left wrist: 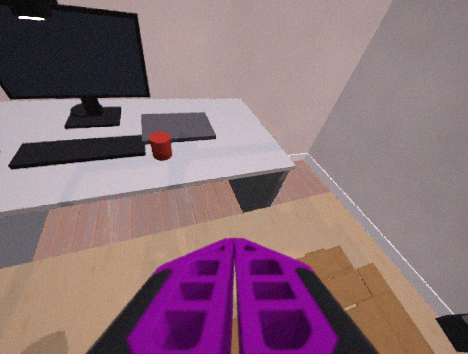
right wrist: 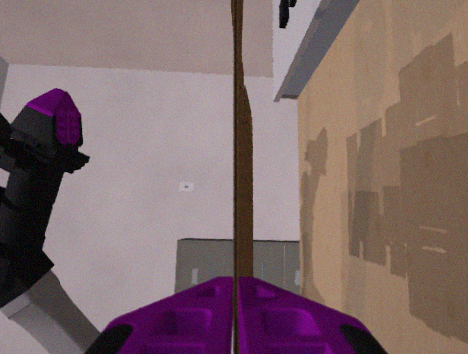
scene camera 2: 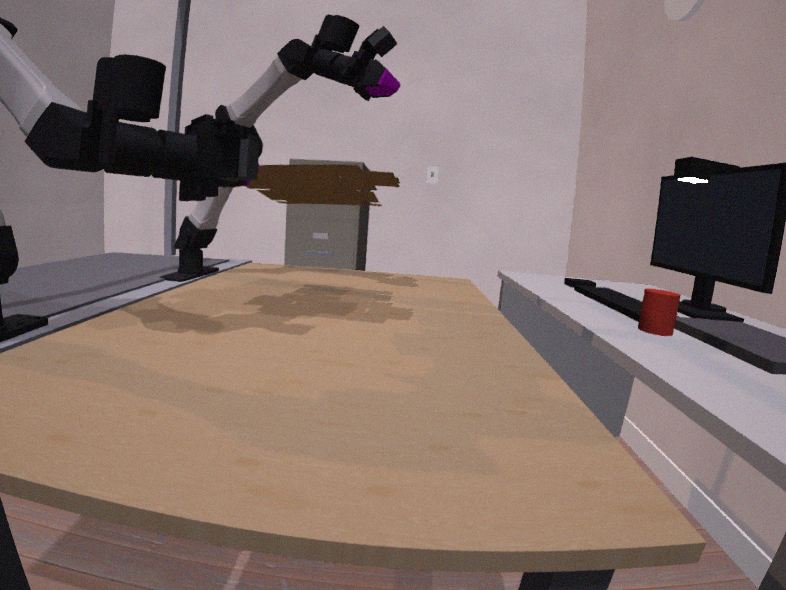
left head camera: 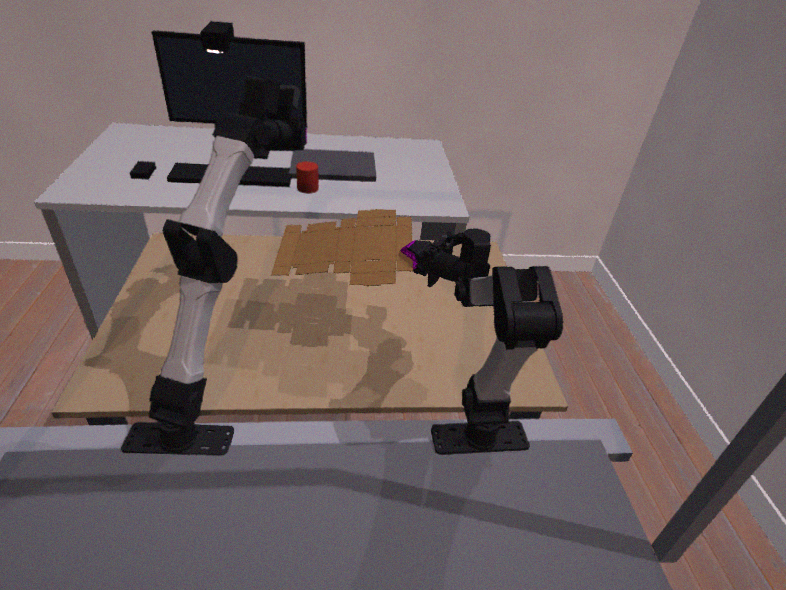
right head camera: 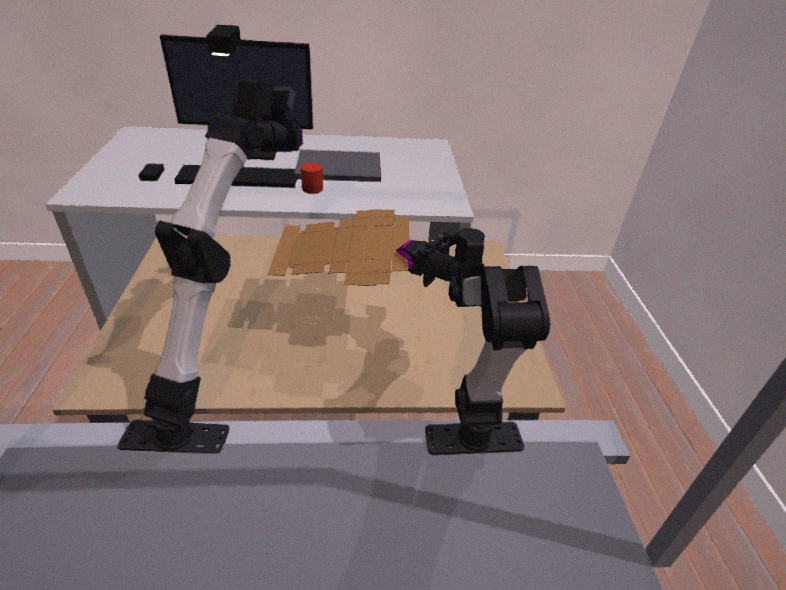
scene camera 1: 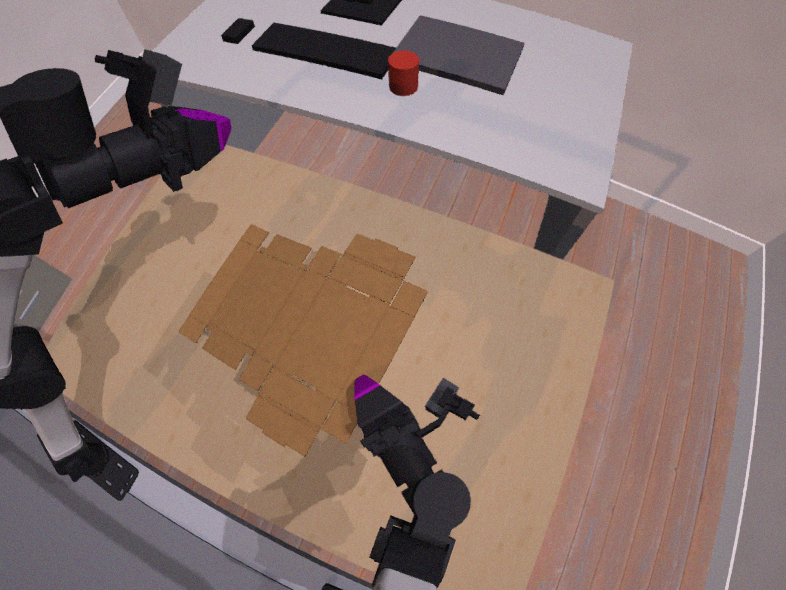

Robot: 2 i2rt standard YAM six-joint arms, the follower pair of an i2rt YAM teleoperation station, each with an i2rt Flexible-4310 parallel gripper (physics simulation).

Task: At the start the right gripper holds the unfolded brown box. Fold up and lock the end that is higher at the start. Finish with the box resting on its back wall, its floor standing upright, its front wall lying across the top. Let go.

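Where they show: left gripper, between the fingertips: (left wrist: 234, 246) (right wrist: 62, 90) (scene camera 2: 398, 87) (left head camera: 301, 135) (right head camera: 297, 136) (scene camera 1: 229, 123); right gripper, between the fingertips: (right wrist: 235, 290) (left head camera: 401, 249) (right head camera: 397, 249) (scene camera 1: 360, 377); left arm's base, origin of its link: (scene camera 2: 190, 275) (left head camera: 180, 441) (right head camera: 176, 439) (scene camera 1: 97, 459); right arm's base, origin of its link: (left head camera: 479, 438) (right head camera: 473, 439).
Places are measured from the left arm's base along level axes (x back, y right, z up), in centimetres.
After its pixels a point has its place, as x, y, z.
Note:
The brown box (left head camera: 374, 244) {-39.8, 37.0, 23.9} (right head camera: 368, 244) {-39.9, 36.4, 23.8} (scene camera 1: 304, 323) {-40.7, 32.6, 23.4} (scene camera 2: 311, 184) {-42.1, 31.7, 23.1} is an unfolded sheet with its panels and flaps spread, held nearly level above the table. It shows almost edge-on in the right wrist view (right wrist: 244, 200) {-41.0, 28.5, 22.6} and partly at the lower right of the left wrist view (left wrist: 382, 320) {-45.3, 41.5, 24.5}. My right gripper (left head camera: 406, 251) {-37.4, 43.4, 24.4} (right head camera: 401, 251) {-37.4, 43.4, 24.4} (scene camera 1: 363, 382) {-37.4, 43.4, 24.4} (right wrist: 235, 290) {-37.4, 43.4, 24.4} is shut on an edge panel at the box's right side. My left gripper (scene camera 1: 224, 132) {-53.8, 18.5, 43.7} (scene camera 2: 394, 85) {-53.8, 18.5, 43.7} (left wrist: 234, 246) {-53.8, 18.5, 43.7} (right wrist: 62, 90) {-53.8, 18.5, 43.7} is shut and empty, raised above and apart from the box's left end.
The wooden table (left head camera: 444, 355) {-27.0, 55.9, 0.8} (scene camera 2: 317, 444) {-54.4, 69.7, 0.8} lies below, with shadows of box and arms on it. Behind it stands a white desk (left head camera: 406, 196) with a monitor (right head camera: 184, 82), a keyboard (scene camera 1: 317, 47), a grey pad (scene camera 1: 466, 53) and a red cup (left head camera: 307, 177) (scene camera 2: 659, 312).

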